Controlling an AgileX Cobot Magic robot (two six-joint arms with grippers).
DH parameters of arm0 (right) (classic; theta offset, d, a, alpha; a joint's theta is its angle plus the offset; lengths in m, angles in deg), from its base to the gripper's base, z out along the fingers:
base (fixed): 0 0 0 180
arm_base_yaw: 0 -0.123 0 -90
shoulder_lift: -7.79 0 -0.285 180
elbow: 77.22 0 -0.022 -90
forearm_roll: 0 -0.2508 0 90
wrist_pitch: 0 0 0.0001 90
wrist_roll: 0 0.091 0 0
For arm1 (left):
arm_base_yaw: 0 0.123 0 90
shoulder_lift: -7.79 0 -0.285 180
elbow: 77.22 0 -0.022 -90
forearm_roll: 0 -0.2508 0 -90
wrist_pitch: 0 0 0.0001 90
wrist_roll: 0 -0.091 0 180
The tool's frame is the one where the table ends.
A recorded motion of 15 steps. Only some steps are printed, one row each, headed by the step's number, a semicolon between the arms.
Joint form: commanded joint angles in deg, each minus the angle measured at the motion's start. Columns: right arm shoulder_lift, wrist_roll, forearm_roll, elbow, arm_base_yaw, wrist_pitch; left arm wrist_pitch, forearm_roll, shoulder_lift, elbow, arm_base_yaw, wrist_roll.
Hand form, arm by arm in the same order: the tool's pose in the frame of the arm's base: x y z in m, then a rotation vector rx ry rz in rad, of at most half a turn. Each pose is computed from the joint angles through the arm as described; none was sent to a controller.
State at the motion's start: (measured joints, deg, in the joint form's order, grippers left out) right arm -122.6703 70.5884 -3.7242 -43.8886 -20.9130 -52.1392; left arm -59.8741 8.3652 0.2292 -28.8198 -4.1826 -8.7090
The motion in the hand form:
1: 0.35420 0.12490 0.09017 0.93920 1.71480 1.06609; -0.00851 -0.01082 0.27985 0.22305 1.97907 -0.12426
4: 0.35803 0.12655 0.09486 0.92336 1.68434 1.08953; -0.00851 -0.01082 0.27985 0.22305 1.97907 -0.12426
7: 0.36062 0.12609 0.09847 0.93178 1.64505 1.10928; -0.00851 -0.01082 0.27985 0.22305 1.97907 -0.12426
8: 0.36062 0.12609 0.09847 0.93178 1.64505 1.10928; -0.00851 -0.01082 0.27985 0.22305 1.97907 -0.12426
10: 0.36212 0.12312 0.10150 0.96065 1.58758 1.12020; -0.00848 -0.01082 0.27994 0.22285 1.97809 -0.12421
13: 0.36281 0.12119 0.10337 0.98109 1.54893 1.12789; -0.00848 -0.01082 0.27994 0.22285 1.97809 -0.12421
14: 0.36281 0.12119 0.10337 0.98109 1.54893 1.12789; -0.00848 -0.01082 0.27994 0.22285 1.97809 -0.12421
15: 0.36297 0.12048 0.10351 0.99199 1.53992 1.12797; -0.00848 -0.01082 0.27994 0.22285 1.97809 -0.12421
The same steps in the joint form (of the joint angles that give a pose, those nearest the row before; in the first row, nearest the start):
1: 0.46 0.29 -2.24 -2.81 0.29 -4.53; 0.52 0.00 1.03 0.17 0.11 0.29
4: 0.46 0.52 -2.00 -3.67 0.29 -5.67; 0.52 0.00 1.03 0.17 0.11 0.29
7: 0.46 1.20 -2.64 -4.13 0.34 -6.99; 0.52 0.00 1.03 0.17 0.11 0.29
8: 0.46 1.20 -2.64 -4.13 0.34 -6.99; 0.52 0.00 1.03 0.17 0.11 0.29
10: 0.46 1.89 -4.64 -4.18 0.40 -8.88; 0.57 0.00 1.03 0.17 0.12 0.29
13: 0.46 2.46 -6.02 -4.18 0.40 -10.14; 0.57 0.00 1.03 0.17 0.12 0.29
14: 0.46 2.46 -6.02 -4.18 0.40 -10.14; 0.57 0.00 1.03 0.17 0.12 0.29
15: 0.46 2.69 -6.53 -4.18 0.40 -10.26; 0.57 0.00 1.03 0.17 0.12 0.29

